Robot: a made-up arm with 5 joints. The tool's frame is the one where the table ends. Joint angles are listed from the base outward.
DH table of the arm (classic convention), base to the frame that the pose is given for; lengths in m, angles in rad. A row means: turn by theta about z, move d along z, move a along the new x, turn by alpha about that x. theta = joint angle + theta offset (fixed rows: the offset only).
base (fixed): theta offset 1.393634  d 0  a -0.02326  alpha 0
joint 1: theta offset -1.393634  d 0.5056  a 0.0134  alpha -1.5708
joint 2: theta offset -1.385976  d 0  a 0.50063  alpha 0
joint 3: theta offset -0.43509  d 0  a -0.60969  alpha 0
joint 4: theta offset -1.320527  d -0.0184  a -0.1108  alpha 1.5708
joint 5: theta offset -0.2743  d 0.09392  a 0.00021  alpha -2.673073
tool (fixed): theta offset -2.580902  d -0.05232  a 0  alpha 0
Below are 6 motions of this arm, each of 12 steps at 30 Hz.
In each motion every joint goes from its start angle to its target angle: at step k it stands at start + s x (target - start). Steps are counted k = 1, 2, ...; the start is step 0. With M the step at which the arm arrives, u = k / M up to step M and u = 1 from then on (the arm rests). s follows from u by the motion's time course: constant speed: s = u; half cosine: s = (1 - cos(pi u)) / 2; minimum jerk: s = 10 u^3 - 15 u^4 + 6 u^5.
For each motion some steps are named. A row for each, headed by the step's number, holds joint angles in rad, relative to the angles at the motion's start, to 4 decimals.
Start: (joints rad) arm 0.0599 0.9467 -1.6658 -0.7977 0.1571
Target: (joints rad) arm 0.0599 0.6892 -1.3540 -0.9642 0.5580
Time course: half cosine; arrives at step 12
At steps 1, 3, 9, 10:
1: 0.0000 -0.0044 0.0053 -0.0028 0.0068
3: 0.0000 -0.0377 0.0457 -0.0244 0.0587
9: 0.0000 -0.2198 0.2661 -0.1421 0.3422
10: 0.0000 -0.2403 0.2909 -0.1553 0.3740

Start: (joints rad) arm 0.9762 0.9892 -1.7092 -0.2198 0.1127
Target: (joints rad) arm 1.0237 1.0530 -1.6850 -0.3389 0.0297
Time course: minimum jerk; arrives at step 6
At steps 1, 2, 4, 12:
1: 0.0017 0.0023 0.0009 -0.0042 -0.0029
2: 0.0100 0.0134 0.0051 -0.0250 -0.0174
4: 0.0375 0.0504 0.0191 -0.0941 -0.0656
12: 0.0475 0.0638 0.0242 -0.1191 -0.0830

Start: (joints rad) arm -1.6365 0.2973 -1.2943 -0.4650 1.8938
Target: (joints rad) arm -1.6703 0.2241 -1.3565 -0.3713 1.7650
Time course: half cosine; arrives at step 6
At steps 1, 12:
1: -0.0023 -0.0049 -0.0042 0.0063 -0.0086
12: -0.0338 -0.0732 -0.0622 0.0937 -0.1288

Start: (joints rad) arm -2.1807 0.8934 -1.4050 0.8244 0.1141
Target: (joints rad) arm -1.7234 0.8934 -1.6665 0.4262 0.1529
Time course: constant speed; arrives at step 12
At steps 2, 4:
2: 0.0762 0.0000 -0.0436 -0.0664 0.0065
4: 0.1524 0.0000 -0.0872 -0.1327 0.0129

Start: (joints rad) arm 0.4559 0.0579 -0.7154 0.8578 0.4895
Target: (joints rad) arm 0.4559 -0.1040 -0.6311 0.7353 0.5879
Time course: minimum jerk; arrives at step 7
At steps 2, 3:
2: 0.0000 -0.0234 0.0122 -0.0177 0.0142
3: 0.0000 -0.0596 0.0310 -0.0451 0.0362

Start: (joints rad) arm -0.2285 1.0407 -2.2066 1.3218 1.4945
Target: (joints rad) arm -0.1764 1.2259 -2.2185 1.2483 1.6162
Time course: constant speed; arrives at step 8
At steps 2, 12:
2: 0.0130 0.0463 -0.0030 -0.0184 0.0304
12: 0.0521 0.1852 -0.0119 -0.0735 0.1217

